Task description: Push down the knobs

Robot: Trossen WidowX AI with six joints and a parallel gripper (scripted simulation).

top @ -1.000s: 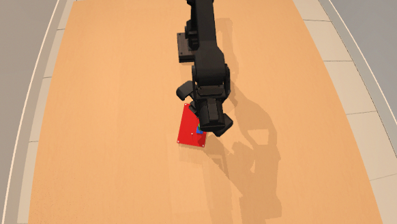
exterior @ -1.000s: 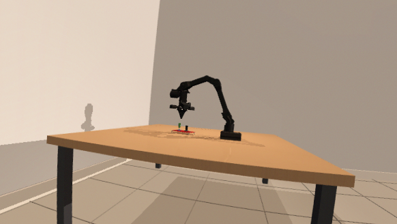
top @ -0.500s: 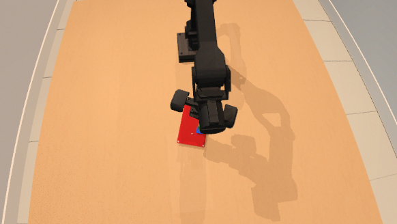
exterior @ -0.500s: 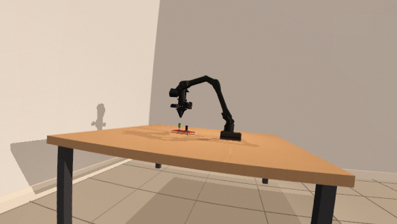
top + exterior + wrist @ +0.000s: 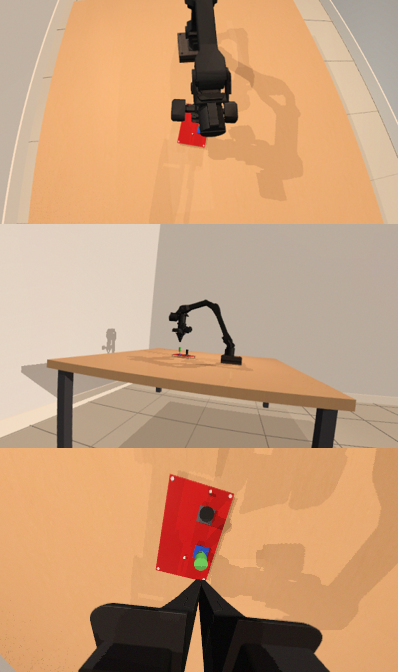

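My gripper tip is now 60 mm above the green knob. Round my gripper tip: black knob 70 mm below, 60 mm behind, 10 mm to the left.
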